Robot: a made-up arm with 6 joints.
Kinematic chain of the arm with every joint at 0, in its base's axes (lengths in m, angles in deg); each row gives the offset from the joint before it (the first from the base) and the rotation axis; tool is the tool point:
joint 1: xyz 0 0 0.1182 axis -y
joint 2: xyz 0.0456 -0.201 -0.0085 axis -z
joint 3: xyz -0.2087 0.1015 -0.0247 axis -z
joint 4: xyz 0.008 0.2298 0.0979 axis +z
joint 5: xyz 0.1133 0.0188 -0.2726 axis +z
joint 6: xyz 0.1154 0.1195 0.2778 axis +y
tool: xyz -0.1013 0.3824 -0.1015
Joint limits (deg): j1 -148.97..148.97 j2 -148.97..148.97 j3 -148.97..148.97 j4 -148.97..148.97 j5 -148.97..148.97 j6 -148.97..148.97
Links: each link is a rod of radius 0.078 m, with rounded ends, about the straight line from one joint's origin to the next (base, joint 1, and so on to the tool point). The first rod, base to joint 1, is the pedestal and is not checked.
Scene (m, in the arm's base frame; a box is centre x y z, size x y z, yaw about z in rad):
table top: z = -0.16
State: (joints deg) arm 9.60 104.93 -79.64 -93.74 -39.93 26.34
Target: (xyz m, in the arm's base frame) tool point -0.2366 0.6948 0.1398
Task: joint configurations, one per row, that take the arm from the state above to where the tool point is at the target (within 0.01 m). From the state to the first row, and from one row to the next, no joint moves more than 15 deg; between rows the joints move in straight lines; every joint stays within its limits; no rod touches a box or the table.
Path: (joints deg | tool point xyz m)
1: 24.43 100.21 -83.44 -88.03 -36.12 34.38 | 0.5119 -0.2837 0.3983
2: 39.27 95.48 -87.23 -82.33 -32.30 42.42 | 0.4722 -0.1392 0.5861
3: 54.10 90.76 -91.03 -76.62 -28.49 50.46 | 0.3394 0.0284 0.7292
4: 68.94 86.03 -94.83 -70.92 -24.68 58.50 | 0.1460 0.2032 0.7848
5: 83.77 81.31 -98.62 -65.21 -20.87 66.54 | -0.0561 0.3695 0.7328
6: 98.61 76.58 -102.42 -59.50 -17.05 74.58 | -0.2124 0.5138 0.5818
7: 113.44 71.86 -106.22 -53.80 -13.24 82.62 | -0.2794 0.6247 0.3671
8: 128.28 67.14 -110.01 -48.09 -9.43 90.65 | -0.2367 0.6948 0.1399

